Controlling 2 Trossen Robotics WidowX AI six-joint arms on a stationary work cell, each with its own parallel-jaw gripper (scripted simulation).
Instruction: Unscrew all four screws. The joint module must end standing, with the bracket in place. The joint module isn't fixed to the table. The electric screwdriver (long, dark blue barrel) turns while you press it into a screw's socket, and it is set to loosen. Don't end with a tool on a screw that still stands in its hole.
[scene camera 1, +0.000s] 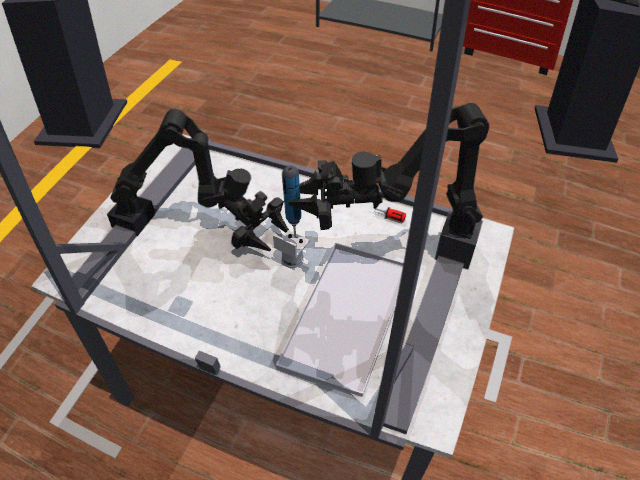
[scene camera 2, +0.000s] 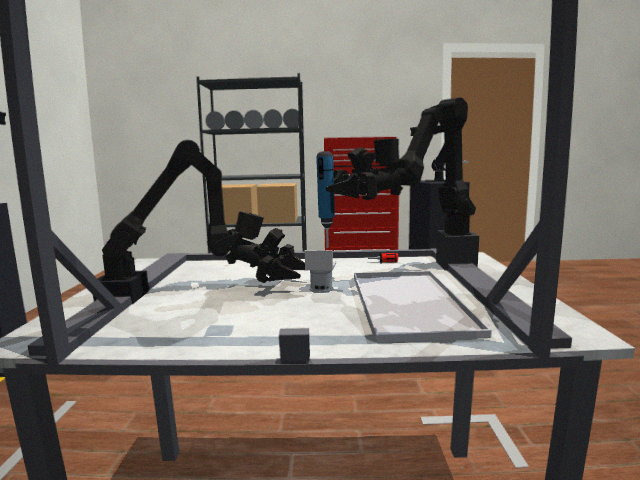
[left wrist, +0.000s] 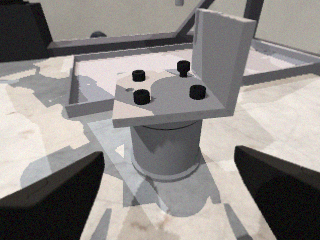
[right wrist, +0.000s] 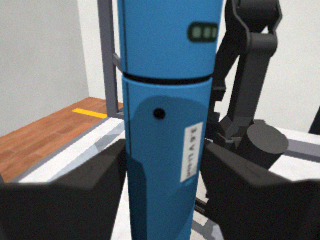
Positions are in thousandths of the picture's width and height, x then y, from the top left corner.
my right gripper: scene camera 1 451, 409; scene camera 2 504, 393; right wrist 508, 606; not seen in the left wrist view (out of frame)
